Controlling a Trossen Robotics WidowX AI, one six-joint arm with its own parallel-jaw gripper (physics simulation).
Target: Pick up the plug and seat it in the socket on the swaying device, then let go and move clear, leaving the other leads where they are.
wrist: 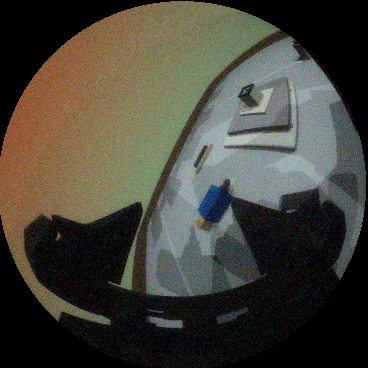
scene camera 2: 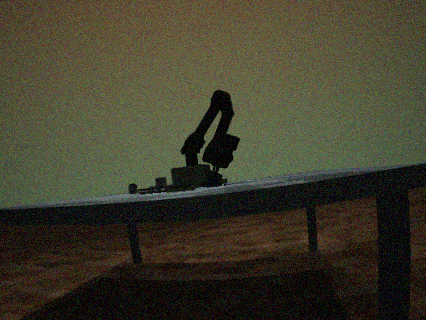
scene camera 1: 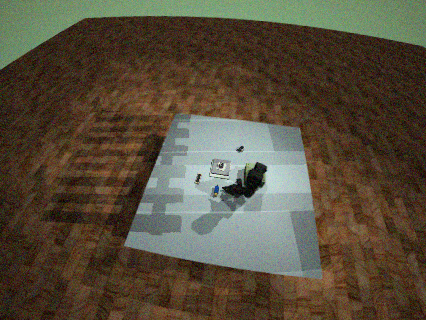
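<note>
The blue plug [scene camera 1: 216, 189] [wrist: 215, 204] with a yellow end and a dark stub lies on the table. My gripper [scene camera 1: 224, 190] [wrist: 187, 204] is open, with its fingers wide apart and nothing between them that I can see held. In the wrist view the plug lies between the fingertips, nearer the right finger; whether they touch is unclear. The device [scene camera 1: 215, 170] [wrist: 277, 112] is a grey slab on a pale base. Its socket [scene camera 1: 221, 165] [wrist: 247, 94] is a small dark square tube standing on the slab. In scene camera 2 the finger area is dark and hard to read.
A small dark bar with a tan edge [scene camera 1: 198, 178] [wrist: 202, 157] lies beside the device. Another small dark object [scene camera 1: 240, 149] lies beyond the device. The black arm [scene camera 1: 255, 175] [scene camera 2: 220, 100] stands beside it. The pale table [scene camera 1: 250, 240] has a brown edge in the wrist view.
</note>
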